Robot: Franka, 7 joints.
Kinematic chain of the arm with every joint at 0, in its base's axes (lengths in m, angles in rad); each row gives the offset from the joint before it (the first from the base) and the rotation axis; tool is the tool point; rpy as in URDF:
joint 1: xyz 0 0 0.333 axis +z
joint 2: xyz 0 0 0 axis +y
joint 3: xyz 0 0 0.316 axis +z
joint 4: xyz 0.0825 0 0 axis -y
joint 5: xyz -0.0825 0 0.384 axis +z
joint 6: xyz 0 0 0 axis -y
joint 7: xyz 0.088 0 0 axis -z
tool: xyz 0 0 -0.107 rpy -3.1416 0 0
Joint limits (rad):
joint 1: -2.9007..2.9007
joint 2: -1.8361..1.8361
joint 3: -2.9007..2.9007
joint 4: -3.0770..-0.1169
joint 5: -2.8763..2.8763
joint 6: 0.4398..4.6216
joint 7: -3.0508..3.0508
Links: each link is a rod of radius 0.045 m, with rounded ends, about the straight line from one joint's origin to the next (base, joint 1, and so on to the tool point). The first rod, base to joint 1, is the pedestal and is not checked.
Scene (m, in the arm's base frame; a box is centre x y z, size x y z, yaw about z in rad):
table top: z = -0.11
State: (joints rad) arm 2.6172 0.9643 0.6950 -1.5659 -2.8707 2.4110 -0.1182
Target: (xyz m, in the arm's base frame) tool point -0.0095 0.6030 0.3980
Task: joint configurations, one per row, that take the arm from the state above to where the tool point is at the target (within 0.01 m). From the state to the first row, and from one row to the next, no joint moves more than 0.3 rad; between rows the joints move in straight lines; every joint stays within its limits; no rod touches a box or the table.
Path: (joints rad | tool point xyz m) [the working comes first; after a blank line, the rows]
Joints at the target: 1.7444 0.1645 -0.1712 -1.9924 -2.8763 2.5873 -0.1182
Straight joint move there: clear.

1: 2.3263 0.6977 0.4063 -1.7081 -2.8726 2.4698 -0.1182 | -0.6138 0.2986 0.2208
2: 2.0354 0.4311 0.1175 -1.8502 -2.8744 2.5285 -0.1182 | -0.3552 0.5445 0.3019
3: 1.7444 0.1645 -0.1712 -1.9924 -2.8763 2.5873 -0.1182 | -0.0095 0.6030 0.3980

